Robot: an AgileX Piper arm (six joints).
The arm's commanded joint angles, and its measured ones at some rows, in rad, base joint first. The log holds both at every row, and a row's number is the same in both.
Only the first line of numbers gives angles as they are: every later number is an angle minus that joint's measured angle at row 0.
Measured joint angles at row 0:
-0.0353 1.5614 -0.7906 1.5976 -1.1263 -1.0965
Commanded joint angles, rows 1 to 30:
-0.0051 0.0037 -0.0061 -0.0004 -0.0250 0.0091
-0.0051 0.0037 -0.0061 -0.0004 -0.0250 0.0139
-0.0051 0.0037 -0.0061 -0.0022 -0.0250 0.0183
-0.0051 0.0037 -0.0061 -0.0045 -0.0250 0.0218
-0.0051 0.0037 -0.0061 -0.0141 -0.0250 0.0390
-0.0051 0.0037 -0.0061 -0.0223 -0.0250 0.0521
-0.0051 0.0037 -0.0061 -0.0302 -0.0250 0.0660
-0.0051 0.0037 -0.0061 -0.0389 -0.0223 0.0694
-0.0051 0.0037 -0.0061 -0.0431 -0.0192 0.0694
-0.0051 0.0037 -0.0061 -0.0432 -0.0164 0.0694
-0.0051 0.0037 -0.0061 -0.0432 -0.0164 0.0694
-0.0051 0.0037 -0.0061 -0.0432 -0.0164 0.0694
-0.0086 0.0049 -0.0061 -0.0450 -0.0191 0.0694
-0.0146 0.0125 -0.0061 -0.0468 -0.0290 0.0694
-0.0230 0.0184 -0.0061 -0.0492 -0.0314 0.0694
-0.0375 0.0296 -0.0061 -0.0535 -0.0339 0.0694
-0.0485 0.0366 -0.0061 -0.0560 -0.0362 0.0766
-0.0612 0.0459 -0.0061 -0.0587 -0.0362 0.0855
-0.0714 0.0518 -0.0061 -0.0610 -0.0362 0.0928
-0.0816 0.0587 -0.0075 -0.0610 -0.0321 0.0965
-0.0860 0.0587 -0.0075 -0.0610 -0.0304 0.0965
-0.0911 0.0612 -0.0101 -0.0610 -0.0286 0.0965
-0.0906 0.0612 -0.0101 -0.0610 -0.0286 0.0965
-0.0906 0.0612 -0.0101 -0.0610 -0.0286 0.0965
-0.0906 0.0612 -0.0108 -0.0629 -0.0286 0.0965
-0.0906 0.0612 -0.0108 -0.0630 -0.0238 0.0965
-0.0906 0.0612 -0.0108 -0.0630 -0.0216 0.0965
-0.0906 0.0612 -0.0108 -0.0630 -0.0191 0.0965
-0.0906 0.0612 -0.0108 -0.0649 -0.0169 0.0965
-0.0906 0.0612 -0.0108 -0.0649 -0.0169 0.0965
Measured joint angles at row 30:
-0.0836 0.0598 -0.0041 -0.0490 -0.0259 0.0891
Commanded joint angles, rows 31 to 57:
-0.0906 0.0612 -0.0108 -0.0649 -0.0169 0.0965
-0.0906 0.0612 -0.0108 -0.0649 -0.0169 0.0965
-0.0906 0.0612 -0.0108 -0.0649 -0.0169 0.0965
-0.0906 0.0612 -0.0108 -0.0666 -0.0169 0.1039
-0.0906 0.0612 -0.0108 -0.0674 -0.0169 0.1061
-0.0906 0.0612 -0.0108 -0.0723 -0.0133 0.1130
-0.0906 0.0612 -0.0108 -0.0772 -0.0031 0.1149
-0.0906 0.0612 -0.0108 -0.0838 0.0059 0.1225
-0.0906 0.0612 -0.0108 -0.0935 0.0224 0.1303
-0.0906 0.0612 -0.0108 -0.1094 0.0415 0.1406
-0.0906 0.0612 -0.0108 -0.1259 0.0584 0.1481
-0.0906 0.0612 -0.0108 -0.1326 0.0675 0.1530
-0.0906 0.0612 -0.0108 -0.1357 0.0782 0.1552
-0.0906 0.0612 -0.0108 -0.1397 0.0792 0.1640
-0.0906 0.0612 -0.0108 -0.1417 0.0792 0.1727
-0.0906 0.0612 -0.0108 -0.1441 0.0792 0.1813
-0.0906 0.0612 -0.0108 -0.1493 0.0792 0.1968
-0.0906 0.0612 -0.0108 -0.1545 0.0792 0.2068
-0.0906 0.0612 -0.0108 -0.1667 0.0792 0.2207
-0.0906 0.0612 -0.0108 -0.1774 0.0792 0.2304
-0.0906 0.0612 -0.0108 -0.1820 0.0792 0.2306
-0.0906 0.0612 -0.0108 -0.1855 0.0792 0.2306
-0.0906 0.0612 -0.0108 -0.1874 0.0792 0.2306
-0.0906 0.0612 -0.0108 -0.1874 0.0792 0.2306
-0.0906 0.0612 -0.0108 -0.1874 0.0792 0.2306
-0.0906 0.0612 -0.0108 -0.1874 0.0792 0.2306
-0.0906 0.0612 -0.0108 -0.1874 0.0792 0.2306
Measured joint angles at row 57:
-0.0836 0.0598 -0.0056 -0.1721 0.0763 0.2220
